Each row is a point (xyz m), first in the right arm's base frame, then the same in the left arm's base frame.
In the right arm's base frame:
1: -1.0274 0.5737 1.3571
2: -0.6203 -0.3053 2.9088
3: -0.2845 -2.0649 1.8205
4: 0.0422 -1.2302 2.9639
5: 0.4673 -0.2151 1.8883
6: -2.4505 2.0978 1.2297
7: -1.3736 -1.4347 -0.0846
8: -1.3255 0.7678 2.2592
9: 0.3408 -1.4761 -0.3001
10: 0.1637 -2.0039 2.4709
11: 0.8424 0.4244 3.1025
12: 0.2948 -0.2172 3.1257
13: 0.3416 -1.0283 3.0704
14: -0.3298 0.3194 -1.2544
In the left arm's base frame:
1: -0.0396 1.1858 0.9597
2: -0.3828 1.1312 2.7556
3: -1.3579 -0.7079 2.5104
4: -0.5559 0.1713 3.3438
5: 0.4714 0.0354 2.2063
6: 0.0090 2.9513 -0.1560
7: -1.6718 -0.5662 0.2534
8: -0.1290 1.9242 1.5819
9: -0.4716 -1.7381 0.6699
10: -1.0032 -0.6284 3.2143
11: 1.1707 0.7961 3.1841
12: 0.3304 0.7352 3.2316
13: -0.2021 0.1681 3.4724
14: 0.3157 -0.6571 -1.0022

